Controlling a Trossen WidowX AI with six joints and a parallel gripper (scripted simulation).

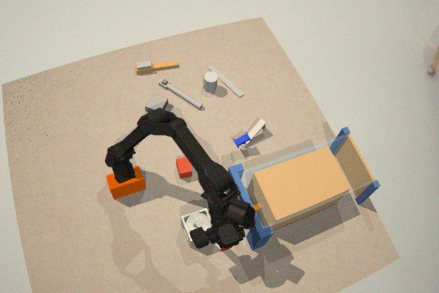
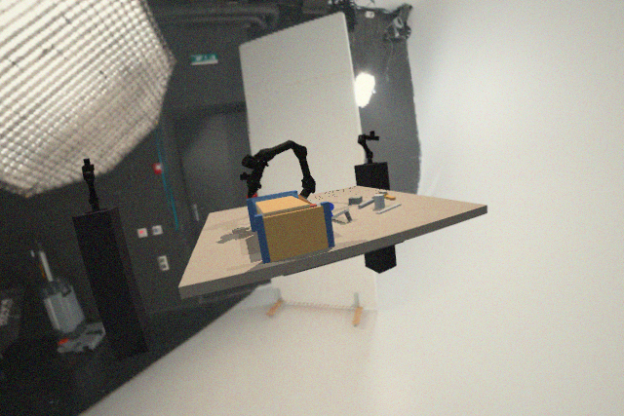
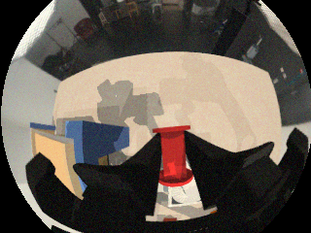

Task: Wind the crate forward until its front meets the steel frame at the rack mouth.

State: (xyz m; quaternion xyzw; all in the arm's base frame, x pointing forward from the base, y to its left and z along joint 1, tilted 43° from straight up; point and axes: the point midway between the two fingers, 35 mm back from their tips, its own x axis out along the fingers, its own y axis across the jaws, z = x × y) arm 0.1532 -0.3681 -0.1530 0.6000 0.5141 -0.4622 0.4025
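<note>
My gripper tip is 6 cm to the right of the red-knobbed winch handle, 4 cm above it and 1 cm past it. From my gripper tip the other things lie so: hand winch: 11 cm to the left, 11 cm below, 4 cm behind; blue steel frame: 13 cm ahead, 9 cm to the left, 4 cm below; red knob: 2 cm to the left, 1 cm below.
</note>
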